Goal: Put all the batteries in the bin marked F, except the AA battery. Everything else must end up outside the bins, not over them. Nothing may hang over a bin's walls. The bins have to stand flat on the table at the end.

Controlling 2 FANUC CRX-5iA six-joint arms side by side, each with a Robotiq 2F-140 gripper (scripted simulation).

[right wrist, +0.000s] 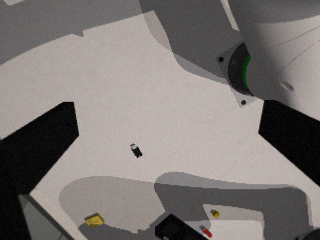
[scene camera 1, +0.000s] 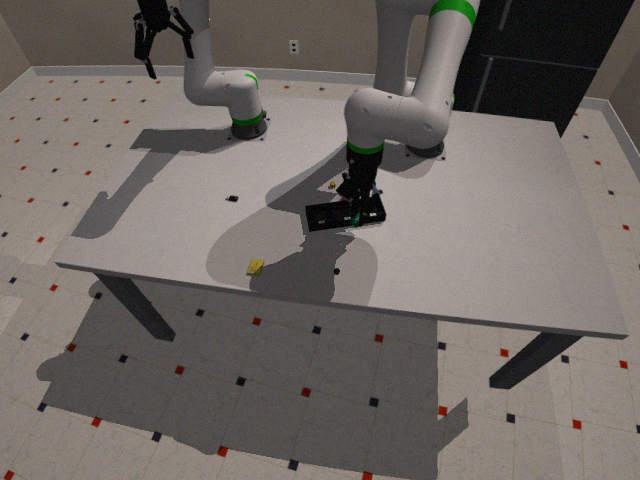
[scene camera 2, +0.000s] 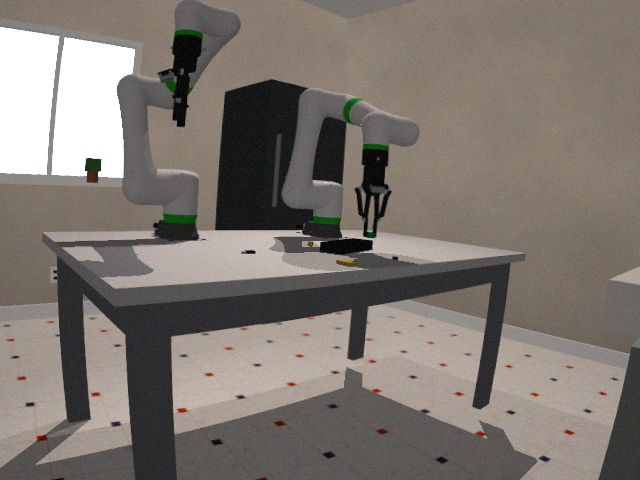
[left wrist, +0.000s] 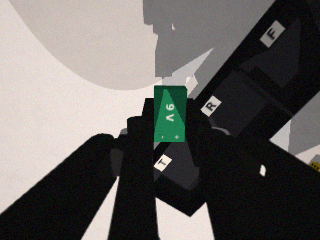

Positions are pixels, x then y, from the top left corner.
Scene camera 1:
my left gripper: 358,220
my right gripper: 172,67
